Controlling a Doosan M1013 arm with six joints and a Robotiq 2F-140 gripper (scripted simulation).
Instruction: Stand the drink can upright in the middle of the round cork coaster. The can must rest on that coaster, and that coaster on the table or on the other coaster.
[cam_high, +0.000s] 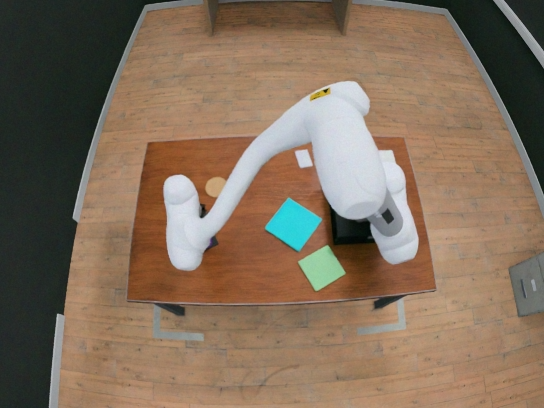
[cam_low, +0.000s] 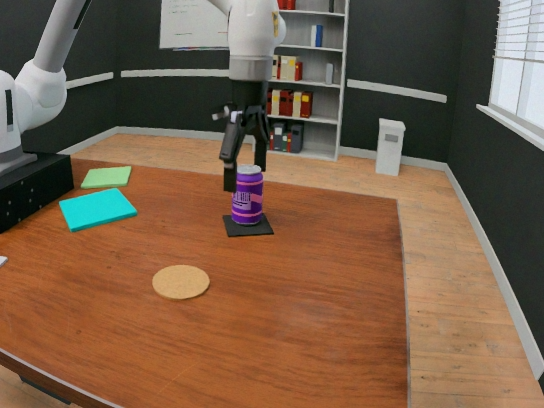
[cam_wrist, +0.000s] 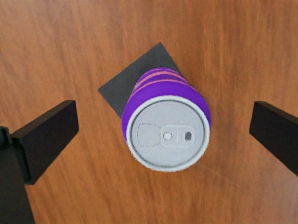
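Now: hand 40 mm above the purple drink can. Also, from my hand: round cork coaster 40 mm behind, 270 mm to the right, 110 mm below; black square coaster 10 mm ahead, 10 mm to the right, 110 mm below; cyan pad 390 mm behind, 70 mm to the right, 100 mm below.
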